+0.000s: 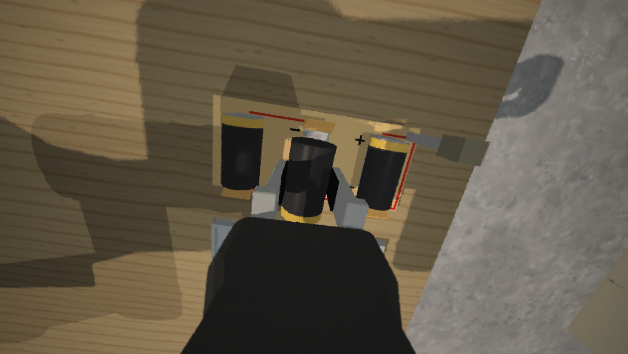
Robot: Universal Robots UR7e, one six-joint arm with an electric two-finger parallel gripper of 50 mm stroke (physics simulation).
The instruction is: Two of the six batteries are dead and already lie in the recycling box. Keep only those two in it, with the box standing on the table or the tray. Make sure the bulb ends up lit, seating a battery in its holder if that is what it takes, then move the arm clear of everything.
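Places are measured from the arm's base along level axes (x left, y back, z up), in millimetres.
Where they show: gripper, fingertip midpoint: [307, 176].
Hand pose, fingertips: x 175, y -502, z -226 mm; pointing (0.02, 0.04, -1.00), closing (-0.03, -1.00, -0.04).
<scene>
Each offset is from my fingertips to the centre of the thing. "pt": to the spot under its first point. Level surfaces: height alone.
My gripper [307, 176] is shut on a black battery @[dz +3, dx -2, dy +0 mm] [308, 170] with a yellow band at its near end. It holds the battery over or in the middle bay of the holder board @[pt dz -44, dx +44, dy -30 mm] [345, 122]; whether it touches the bay is hidden. One battery @[dz -26, dx +8, dy +62 mm] [242, 152] sits in the left bay, its yellow band at the far end. Another battery @[dz -26, dx +4, dy -68 mm] [382, 175] sits in the right bay, also with its yellow band at the far end. A metal contact shows just beyond the held battery. The bulb and the recycling box cannot be made out.
A grey lever with a dark block @[pt dz +37, dx +40, dy -88 mm] [461, 149] sticks out at the board's right. A pale blue-grey object @[pt dz -51, dx -106, dy +94 mm] [220, 237] shows partly behind the gripper body. The wooden table top @[dz -54 mm] [75, 65] ends at the right, beside a grey speckled surface [525, 200].
</scene>
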